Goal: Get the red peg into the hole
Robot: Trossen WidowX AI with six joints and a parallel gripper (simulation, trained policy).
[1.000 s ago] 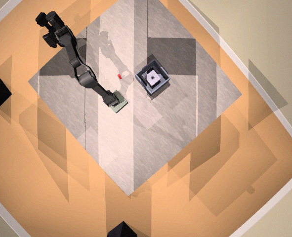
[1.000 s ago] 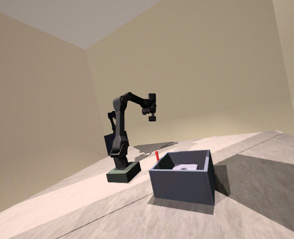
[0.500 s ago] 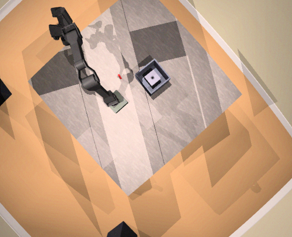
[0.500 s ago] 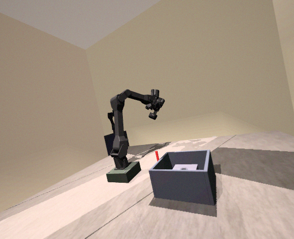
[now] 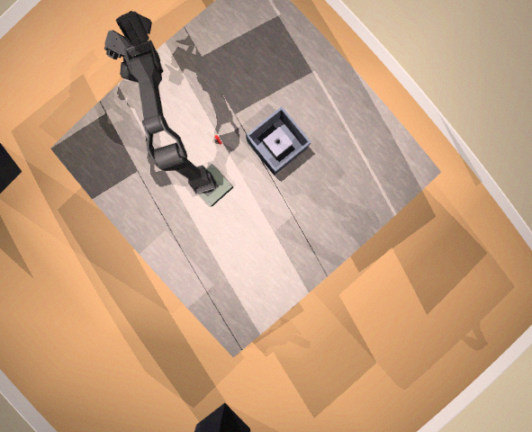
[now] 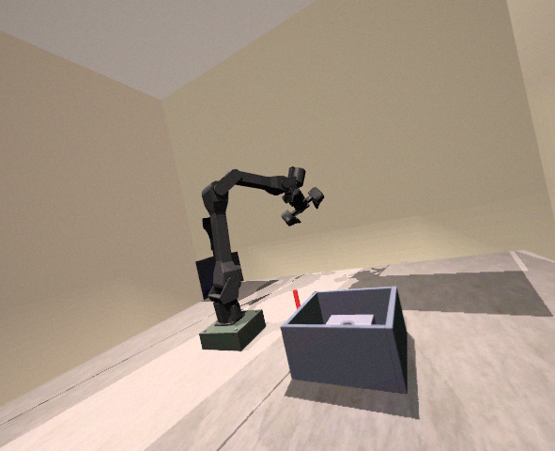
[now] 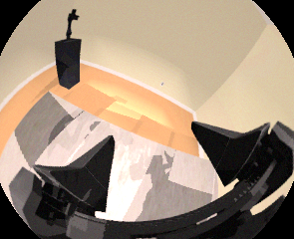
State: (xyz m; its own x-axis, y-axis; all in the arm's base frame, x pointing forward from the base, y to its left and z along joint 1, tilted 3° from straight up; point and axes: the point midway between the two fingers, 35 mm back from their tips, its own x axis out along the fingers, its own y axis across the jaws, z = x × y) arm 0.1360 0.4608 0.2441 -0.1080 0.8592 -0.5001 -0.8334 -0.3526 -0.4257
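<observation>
The red peg lies 360 mm to the right of my gripper tip, 260 mm below it and 30 mm ahead of it. From my gripper tip the other things lie so: grey-blue box 530 mm to the right, 270 mm below, 220 mm ahead.
</observation>
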